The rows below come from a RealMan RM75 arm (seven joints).
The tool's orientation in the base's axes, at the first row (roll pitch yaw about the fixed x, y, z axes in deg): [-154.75, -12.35, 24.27]
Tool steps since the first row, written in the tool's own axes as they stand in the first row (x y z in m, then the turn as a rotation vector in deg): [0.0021, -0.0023, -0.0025, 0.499, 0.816, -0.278]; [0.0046, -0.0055, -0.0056, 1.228, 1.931, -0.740]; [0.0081, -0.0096, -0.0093, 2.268, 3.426, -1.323]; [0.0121, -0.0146, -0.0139, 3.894, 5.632, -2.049]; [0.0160, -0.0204, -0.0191, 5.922, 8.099, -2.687]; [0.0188, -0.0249, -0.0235, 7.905, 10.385, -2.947]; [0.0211, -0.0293, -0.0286, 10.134, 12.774, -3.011]
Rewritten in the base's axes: [0.0008, 0.0015, 0.0036, 0.815, -0.572, 0.012]; [0.0016, 0.0036, 0.0082, 1.971, -1.373, 0.112]; [0.0028, 0.0065, 0.0139, 3.577, -2.405, 0.226]; [0.0041, 0.0098, 0.0210, 6.028, -3.829, 0.296]; [0.0049, 0.0135, 0.0288, 8.955, -5.255, 0.266]; [0.0054, 0.0161, 0.0352, 11.761, -6.379, -0.033]; [0.0054, 0.0181, 0.0420, 14.833, -7.395, -0.495]
